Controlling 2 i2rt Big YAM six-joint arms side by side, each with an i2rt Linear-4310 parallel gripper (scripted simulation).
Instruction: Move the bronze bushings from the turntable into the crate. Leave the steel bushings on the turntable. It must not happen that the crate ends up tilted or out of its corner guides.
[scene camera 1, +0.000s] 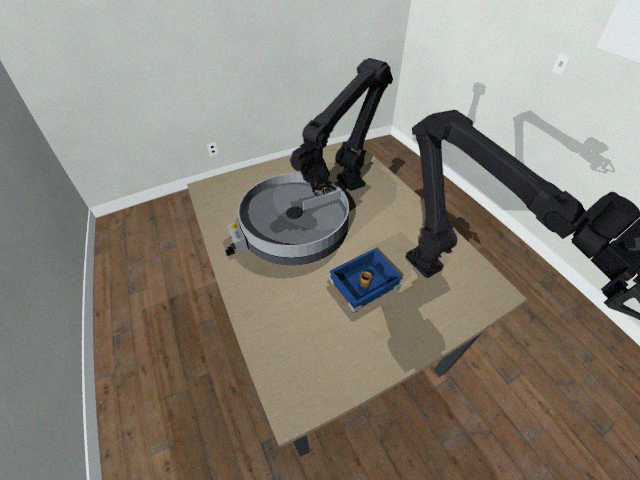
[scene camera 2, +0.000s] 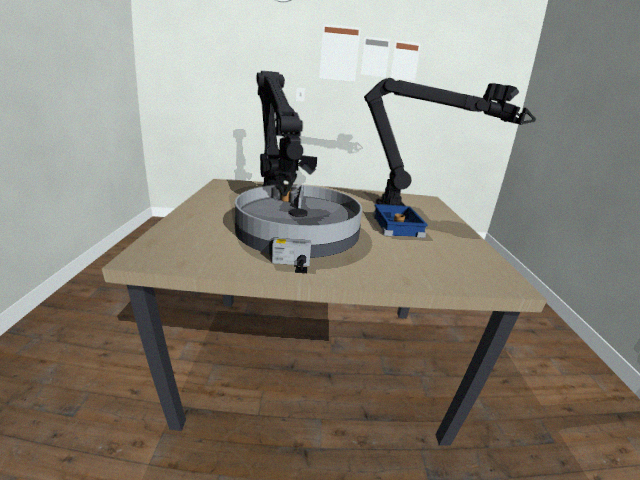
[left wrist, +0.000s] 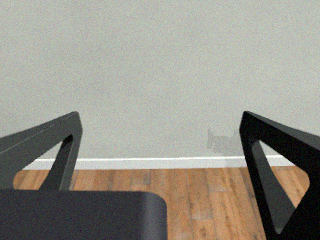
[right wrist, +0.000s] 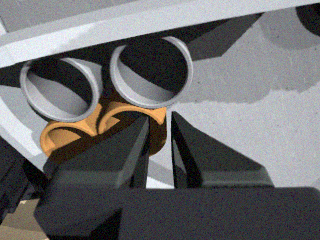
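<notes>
Blue crate (scene camera 1: 347, 275), also in scene camera 2 (scene camera 2: 387, 212). Blue crate out of frame in the left wrist view. Blue crate out of frame in the right wrist view. Bronze bushing (right wrist: 69, 139). The left gripper (left wrist: 160, 120). The right gripper (right wrist: 160, 120).
</notes>
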